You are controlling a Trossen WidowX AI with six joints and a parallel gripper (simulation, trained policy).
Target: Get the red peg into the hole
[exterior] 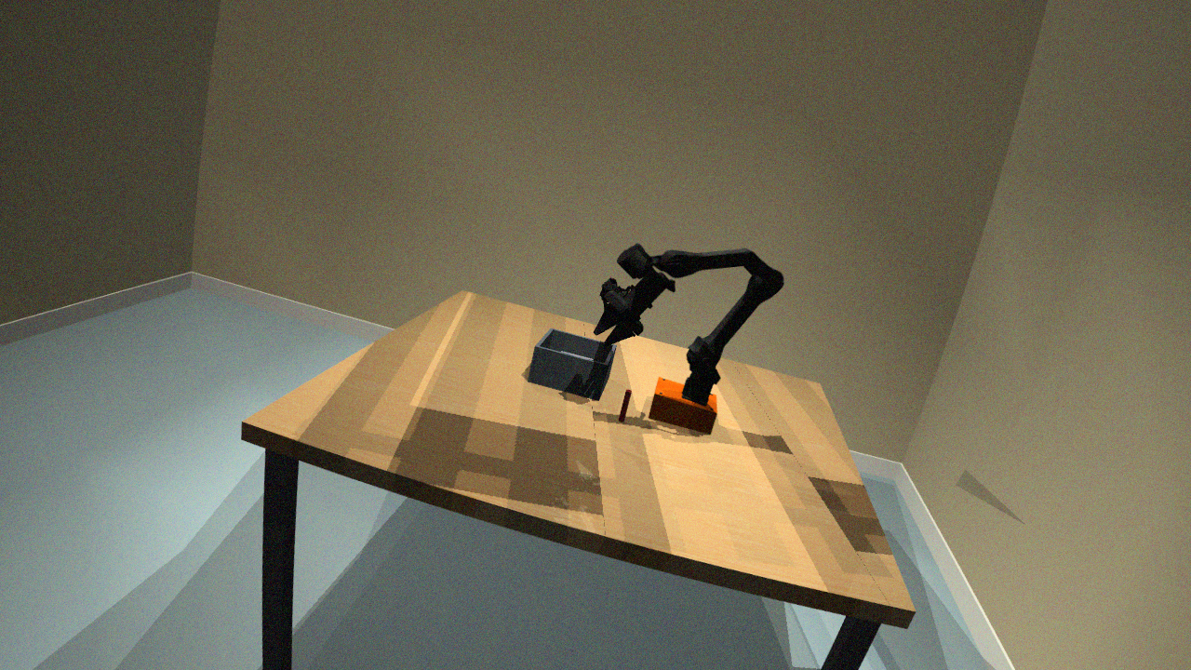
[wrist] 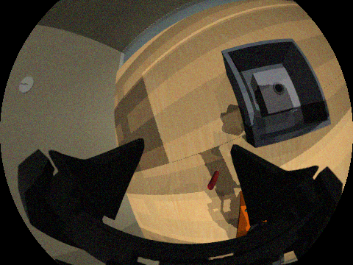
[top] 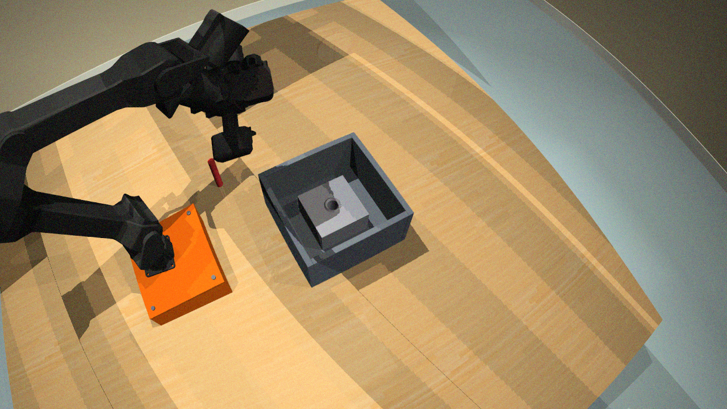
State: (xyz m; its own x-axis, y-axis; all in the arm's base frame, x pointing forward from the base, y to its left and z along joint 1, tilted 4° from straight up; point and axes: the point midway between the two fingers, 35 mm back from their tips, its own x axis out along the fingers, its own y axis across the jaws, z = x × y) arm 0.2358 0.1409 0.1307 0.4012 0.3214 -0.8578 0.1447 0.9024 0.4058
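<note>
Right now the red peg is 140 mm below my gripper tip and 100 mm behind it. Round my gripper tip: grey box 160 mm to the right, 150 mm below, 90 mm ahead; grey plate 160 mm to the right, 130 mm below, 90 mm ahead.
</note>
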